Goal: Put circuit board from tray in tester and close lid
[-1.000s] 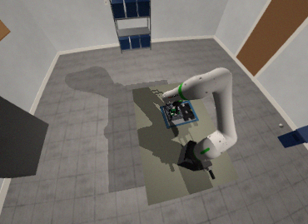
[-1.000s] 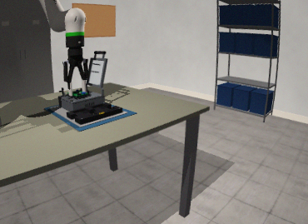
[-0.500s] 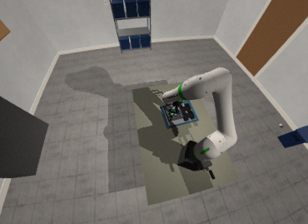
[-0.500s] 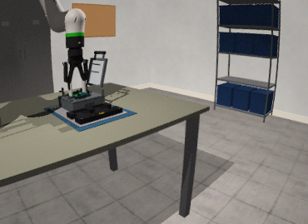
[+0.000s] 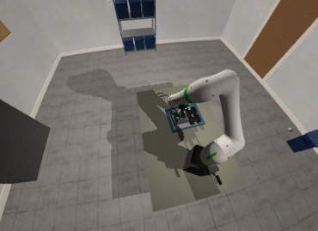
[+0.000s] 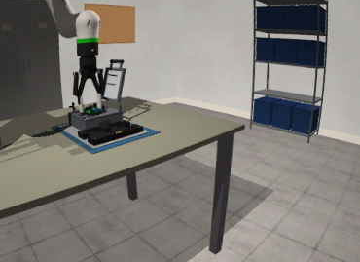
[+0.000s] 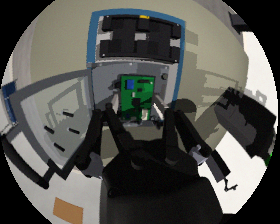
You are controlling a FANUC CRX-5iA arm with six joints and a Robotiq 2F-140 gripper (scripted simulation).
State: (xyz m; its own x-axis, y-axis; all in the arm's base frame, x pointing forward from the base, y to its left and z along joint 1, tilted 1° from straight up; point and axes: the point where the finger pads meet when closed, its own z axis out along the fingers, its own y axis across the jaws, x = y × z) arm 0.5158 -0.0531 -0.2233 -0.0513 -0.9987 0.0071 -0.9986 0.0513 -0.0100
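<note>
Right now the green circuit board is 2 cm below my hand. Also, from my hand: tester lid (12 cm ahead, 1 cm to the right, 9 cm above); then tester plate (1 cm ahead, 1 cm to the left, 3 cm below).
</note>
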